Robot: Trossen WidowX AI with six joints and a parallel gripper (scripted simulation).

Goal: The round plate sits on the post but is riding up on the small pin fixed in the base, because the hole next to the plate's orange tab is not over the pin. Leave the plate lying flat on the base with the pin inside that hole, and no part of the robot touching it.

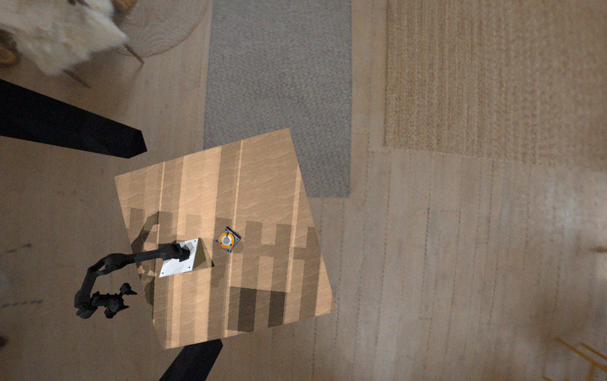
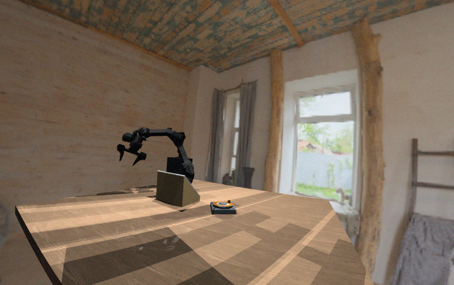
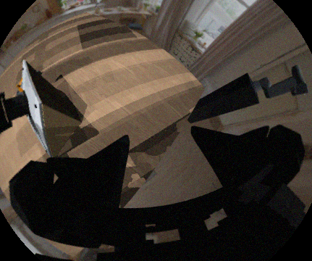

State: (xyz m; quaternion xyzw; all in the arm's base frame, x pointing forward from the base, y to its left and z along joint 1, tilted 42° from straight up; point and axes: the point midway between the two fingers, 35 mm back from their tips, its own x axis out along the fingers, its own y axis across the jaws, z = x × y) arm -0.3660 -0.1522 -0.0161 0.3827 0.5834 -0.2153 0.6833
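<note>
Right now the round plate is 62 cm ahead of my gripper tip, 16 cm to the left of it and 16 cm below it. From my gripper tip the other things lie so: dark base: 61 cm ahead, 14 cm to the left, 17 cm below.
</note>
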